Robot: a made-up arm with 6 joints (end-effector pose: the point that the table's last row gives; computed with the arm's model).
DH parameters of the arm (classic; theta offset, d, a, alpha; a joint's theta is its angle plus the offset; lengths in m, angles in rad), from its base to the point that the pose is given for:
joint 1: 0 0.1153 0 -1.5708
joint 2: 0.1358 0 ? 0
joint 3: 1.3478 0 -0.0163 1.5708
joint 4: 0 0.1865 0 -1.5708
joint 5: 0 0 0 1.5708
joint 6: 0 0.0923 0 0
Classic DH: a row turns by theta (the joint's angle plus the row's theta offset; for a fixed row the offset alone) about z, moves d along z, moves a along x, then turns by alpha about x.
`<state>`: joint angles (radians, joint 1 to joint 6).
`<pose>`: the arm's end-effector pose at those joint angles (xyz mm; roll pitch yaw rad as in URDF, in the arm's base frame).
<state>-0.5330 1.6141 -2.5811 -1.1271 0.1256 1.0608</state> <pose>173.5 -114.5 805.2 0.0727 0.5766 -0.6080</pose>
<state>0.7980 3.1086 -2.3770 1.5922 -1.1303 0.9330</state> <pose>504.2 397.5 -54.9 1.8619 -0.3288 1.0507</pose>
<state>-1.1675 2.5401 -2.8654 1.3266 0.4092 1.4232</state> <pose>286.8 -581.4 432.7 1.0517 -0.9719 1.2580</pose>
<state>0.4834 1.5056 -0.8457 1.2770 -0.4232 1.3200</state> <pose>259.4 95.2 440.1 2.1297 -0.7328 1.2160</pose>
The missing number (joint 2, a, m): -0.4497
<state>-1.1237 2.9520 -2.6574 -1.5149 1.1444 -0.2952</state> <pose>214.6 -641.6 104.6 -1.7218 -0.4578 2.4943</pose>
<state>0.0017 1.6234 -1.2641 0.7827 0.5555 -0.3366</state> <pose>334.4 34.9 468.3 2.4410 0.6922 2.6983</pose>
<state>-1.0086 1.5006 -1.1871 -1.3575 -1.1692 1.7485</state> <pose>205.7 -170.7 547.5 1.3480 1.0901 1.4937</pose>
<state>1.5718 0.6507 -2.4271 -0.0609 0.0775 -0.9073</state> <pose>0.8 -406.8 697.7 0.1809 -0.1177 0.5936</pose>
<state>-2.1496 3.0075 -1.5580 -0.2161 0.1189 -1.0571</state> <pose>-282.5 -428.0 -156.4 -3.0459 0.0030 2.2627</pose>
